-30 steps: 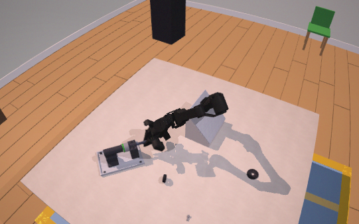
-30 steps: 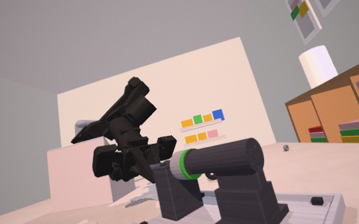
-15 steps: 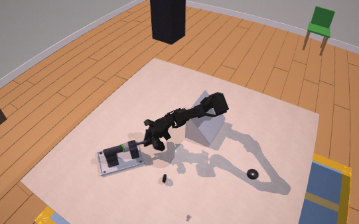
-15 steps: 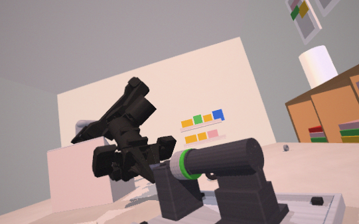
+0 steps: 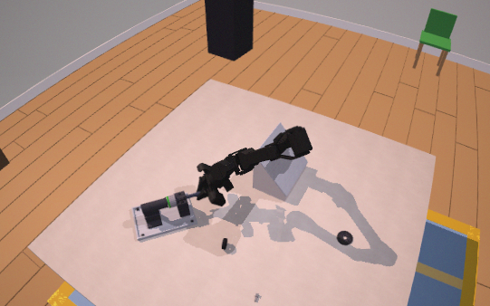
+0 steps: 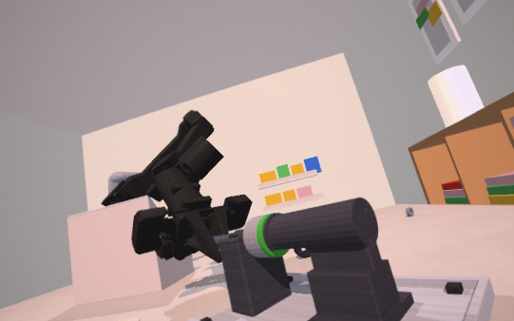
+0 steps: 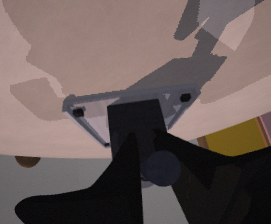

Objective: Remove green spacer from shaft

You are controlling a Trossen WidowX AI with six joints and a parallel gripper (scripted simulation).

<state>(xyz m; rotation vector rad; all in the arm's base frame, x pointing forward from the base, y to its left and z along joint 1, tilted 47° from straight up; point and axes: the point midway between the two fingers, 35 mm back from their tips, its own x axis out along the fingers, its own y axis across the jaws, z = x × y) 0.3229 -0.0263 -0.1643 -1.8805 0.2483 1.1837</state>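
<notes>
The shaft is 4 cm ahead of my gripper tip, 2 cm to the right of it and 2 cm above it. The rest, counted from my gripper tip: green spacer (9 cm ahead, 6 cm to the right, 2 cm above); dark ring (19 cm to the left, 8 cm ahead, 4 cm below).
</notes>
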